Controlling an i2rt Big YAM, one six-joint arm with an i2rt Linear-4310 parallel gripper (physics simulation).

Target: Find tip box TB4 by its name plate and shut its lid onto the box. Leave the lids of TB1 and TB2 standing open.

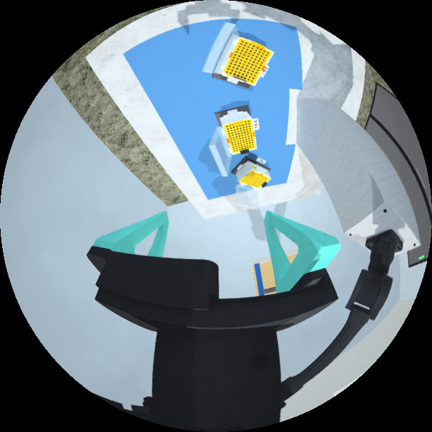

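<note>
Tip box TB4 (240, 135), with a yellow rack of tips, stands in the middle of three on the blue mat (170, 100). Its name plate (256, 123) is at its upper right and appears to read TB4. Its clear lid (219, 154) stands open on its left. A larger-looking tip box (247, 61) is at the top, with its clear lid (218, 50) open on its left; its plate seems to end in 2. The third tip box (254, 178) is below TB4, its plate too small to read, its clear lid (247, 197) open on the lower side. My gripper (216, 216) is open, its fingers apart from all boxes.
A white border (125, 97) surrounds the mat. A large grey block-shaped body (350, 155) stands on the right with a black cable (367, 295) below it. A dark panel (400, 125) is at the far right. A tan and blue item (265, 277) shows partly behind the right finger.
</note>
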